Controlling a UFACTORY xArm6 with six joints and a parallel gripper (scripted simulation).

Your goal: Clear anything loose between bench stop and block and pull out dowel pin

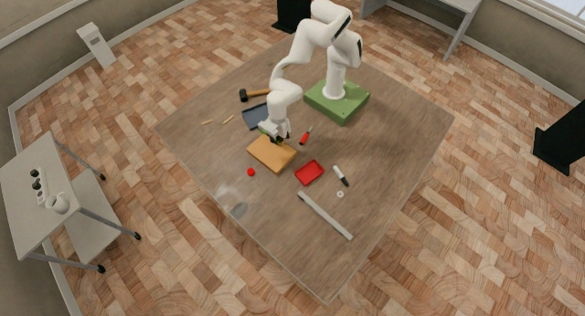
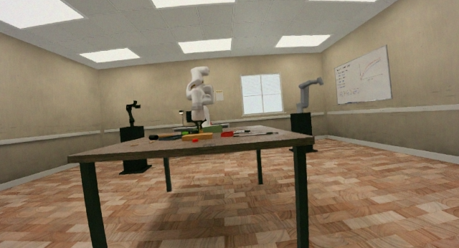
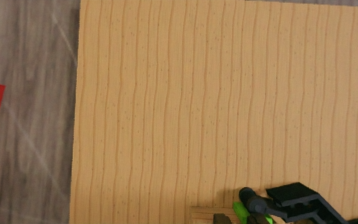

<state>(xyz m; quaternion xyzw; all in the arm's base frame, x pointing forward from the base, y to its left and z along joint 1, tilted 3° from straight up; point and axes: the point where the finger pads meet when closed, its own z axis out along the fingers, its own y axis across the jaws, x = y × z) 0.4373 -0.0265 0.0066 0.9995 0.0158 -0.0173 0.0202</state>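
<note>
My gripper is now 20 mm above the dowel pin. The rest, counted from my hand: tan bench board (50 mm ahead, 10 mm to the right, 50 mm below); red cap (200 mm ahead, 20 mm to the right, 70 mm below); small wooden block (40 mm below).
</note>
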